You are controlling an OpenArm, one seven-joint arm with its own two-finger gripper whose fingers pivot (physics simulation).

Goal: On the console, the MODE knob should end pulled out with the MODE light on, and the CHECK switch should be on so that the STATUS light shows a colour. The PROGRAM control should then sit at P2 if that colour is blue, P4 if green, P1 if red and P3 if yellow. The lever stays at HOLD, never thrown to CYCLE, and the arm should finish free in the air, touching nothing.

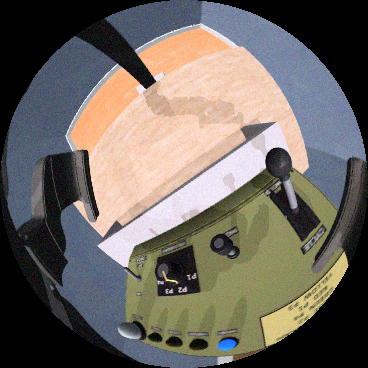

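Note:
My gripper [183, 204] is open and empty above the olive console [240, 295], its fingers wide apart at left and right. The black MODE knob [220, 244] stands off the panel on its stem; whether it is fully out is hard to tell. The CHECK switch [132, 273] is a small metal toggle at the left edge; its setting is unclear. The PROGRAM knob [165, 271] has a yellow pointer toward the P2/P3 side; the exact mark is unclear. The black-balled lever [278, 162] leans to the HOLD end. A blue light [227, 344] is lit; its label is unreadable.
A pale dome [131, 330] and several dark lights [198, 344] stand in the bottom row. A yellow card [295, 320] with colour codes lies at lower right. A white strip [200, 192] and the wooden table [175, 135] lie beyond the console.

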